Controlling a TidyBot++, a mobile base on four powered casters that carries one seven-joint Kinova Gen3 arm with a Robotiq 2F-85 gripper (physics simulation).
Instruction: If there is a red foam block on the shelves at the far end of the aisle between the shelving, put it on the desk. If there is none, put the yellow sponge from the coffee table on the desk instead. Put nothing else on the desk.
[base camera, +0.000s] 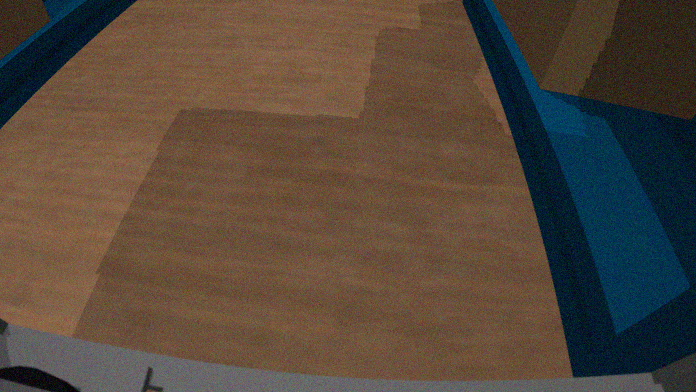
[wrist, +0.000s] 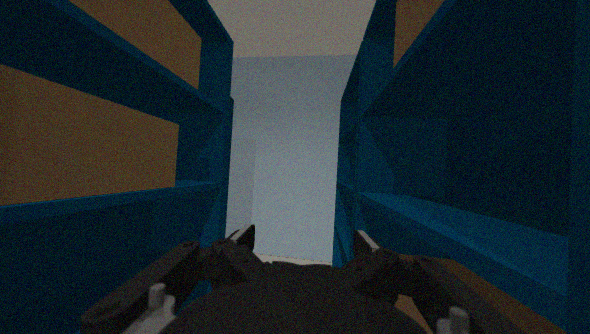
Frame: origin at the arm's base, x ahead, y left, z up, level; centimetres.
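Where they show: gripper, fingertip midpoint: (wrist: 303, 238).
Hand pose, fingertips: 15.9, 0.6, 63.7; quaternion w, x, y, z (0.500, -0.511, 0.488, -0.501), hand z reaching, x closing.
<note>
After its pixels a point has its place, as x, y, z.
My gripper (wrist: 303, 238) {15.9, 0.6, 63.7} is open and empty in the wrist view, its fingers wide apart and pointing down the aisle. Blue shelving stands on both sides of the aisle: the left shelving (wrist: 216, 65) {105.8, 63.5, 133.2} and the right shelving (wrist: 505, 150) {71.9, -70.9, 81.3} in the wrist view. The right shelving's lower board (base camera: 590, 200) {34.3, -26.6, -32.0} also shows in the base view. A red foam block, the yellow sponge, the coffee table and the desk do not show in either view.
Brown boxes (wrist: 90, 145) (base camera: 645, 55) stand on the shelves. A pale wall (wrist: 295, 165) {203.5, 18.0, 75.0} closes the far end of the aisle. The wooden floor (base camera: 320, 225) {34.1, 2.2, -39.7} runs between the blue shelf bases, and the right base (base camera: 540, 200) {38.9, -24.5, -37.8} is close to my base's front right.
</note>
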